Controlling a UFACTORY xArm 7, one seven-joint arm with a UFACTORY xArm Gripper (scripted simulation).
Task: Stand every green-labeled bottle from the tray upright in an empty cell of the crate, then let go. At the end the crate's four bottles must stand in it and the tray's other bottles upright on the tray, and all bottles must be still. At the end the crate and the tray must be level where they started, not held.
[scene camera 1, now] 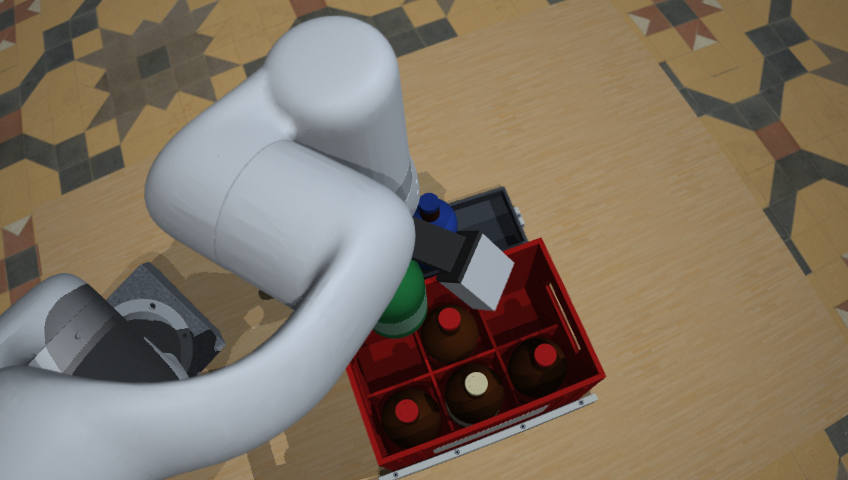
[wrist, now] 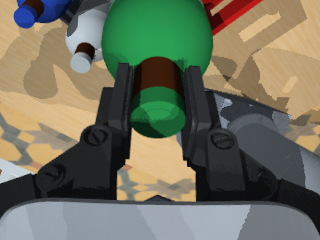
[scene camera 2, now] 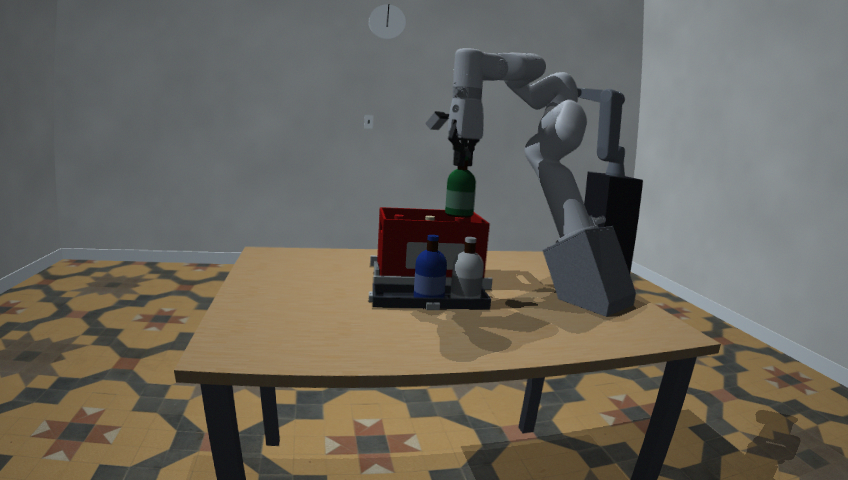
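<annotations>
You can see a green bottle in scene camera 2 (460,196), and it shows in scene camera 1 and the wrist view too. On the bottle, (wrist: 159,47) and (scene camera 1: 402,280) are the same spot.
</annotations>
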